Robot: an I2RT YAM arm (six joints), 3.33 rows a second.
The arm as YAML. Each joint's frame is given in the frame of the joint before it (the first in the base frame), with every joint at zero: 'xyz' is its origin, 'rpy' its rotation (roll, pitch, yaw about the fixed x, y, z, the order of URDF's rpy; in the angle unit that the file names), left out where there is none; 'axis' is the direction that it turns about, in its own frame. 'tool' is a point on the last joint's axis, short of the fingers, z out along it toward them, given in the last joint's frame.
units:
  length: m
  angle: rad
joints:
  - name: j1
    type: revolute
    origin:
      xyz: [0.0, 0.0, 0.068]
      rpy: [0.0, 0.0, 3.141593]
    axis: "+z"
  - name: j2
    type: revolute
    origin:
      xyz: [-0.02, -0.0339, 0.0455]
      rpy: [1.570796, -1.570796, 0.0]
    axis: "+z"
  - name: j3
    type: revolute
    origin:
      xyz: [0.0, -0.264, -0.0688]
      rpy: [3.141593, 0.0, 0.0]
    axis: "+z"
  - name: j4
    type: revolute
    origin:
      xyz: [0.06, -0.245, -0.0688]
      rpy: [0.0, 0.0, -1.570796]
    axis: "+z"
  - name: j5
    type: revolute
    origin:
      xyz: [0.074, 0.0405, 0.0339]
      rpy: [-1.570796, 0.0, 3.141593]
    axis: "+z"
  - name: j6
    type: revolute
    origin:
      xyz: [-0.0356, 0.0, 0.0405]
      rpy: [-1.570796, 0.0, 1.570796]
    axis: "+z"
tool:
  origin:
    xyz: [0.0, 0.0, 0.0]
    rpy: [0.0, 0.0, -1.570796]
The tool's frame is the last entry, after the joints.
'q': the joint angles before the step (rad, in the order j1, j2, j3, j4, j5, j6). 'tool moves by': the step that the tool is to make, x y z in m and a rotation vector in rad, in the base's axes. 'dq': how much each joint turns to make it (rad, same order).
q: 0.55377, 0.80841, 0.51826, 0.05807, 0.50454, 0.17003
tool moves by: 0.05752, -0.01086, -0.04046, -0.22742, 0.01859, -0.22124
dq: -0.15104, 0.33311, -0.03034, 0.34996, 0.11487, -0.20165
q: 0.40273, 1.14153, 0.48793, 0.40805, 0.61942, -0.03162
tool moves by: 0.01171, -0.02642, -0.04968, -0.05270, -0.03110, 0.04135
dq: -0.13889, 0.19776, -0.15245, 0.42005, -0.16385, -0.11211
